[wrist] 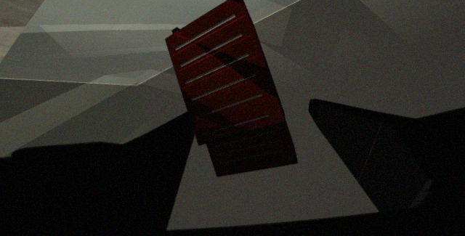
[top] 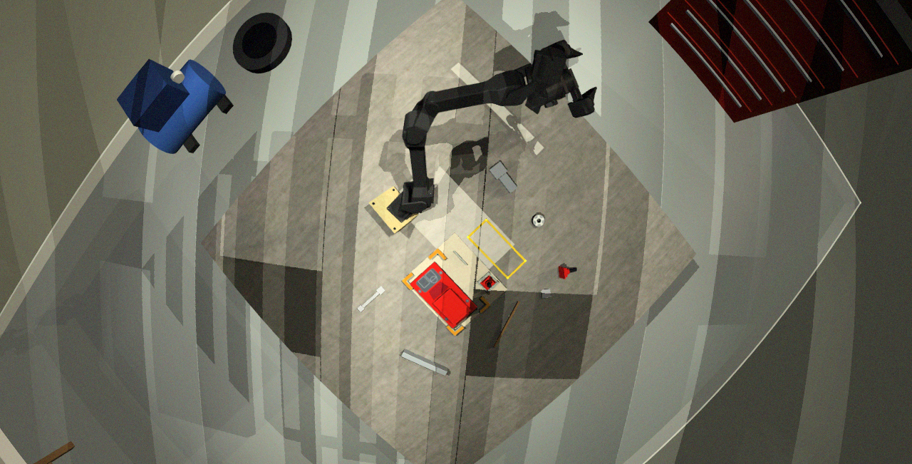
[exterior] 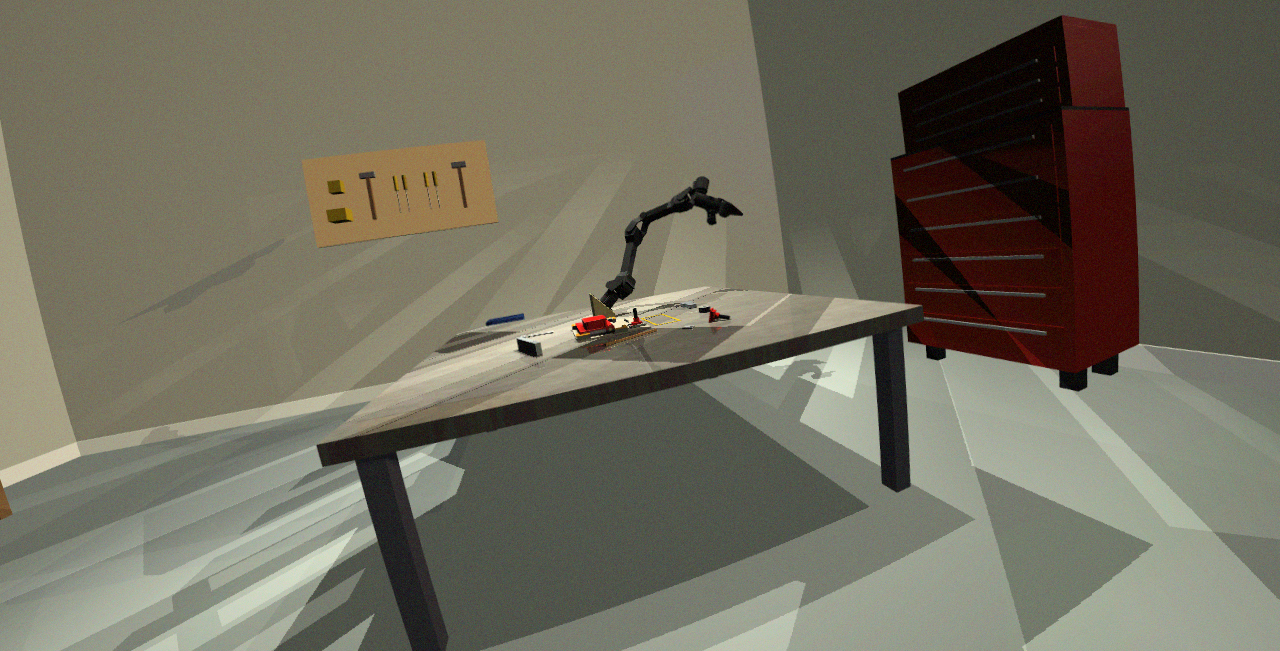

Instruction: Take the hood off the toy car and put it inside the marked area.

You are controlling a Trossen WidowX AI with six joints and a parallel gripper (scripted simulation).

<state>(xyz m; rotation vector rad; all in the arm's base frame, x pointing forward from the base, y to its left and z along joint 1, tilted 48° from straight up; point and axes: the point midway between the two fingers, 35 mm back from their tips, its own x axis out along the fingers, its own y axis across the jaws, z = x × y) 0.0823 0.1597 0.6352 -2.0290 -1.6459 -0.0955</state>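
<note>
Right now the hood is 710 mm to the right of my gripper tip, 300 mm below it and 210 mm ahead of it. The rest, counted from my gripper tip: wheel: 330 mm to the right, 330 mm below, 220 mm ahead.
</note>
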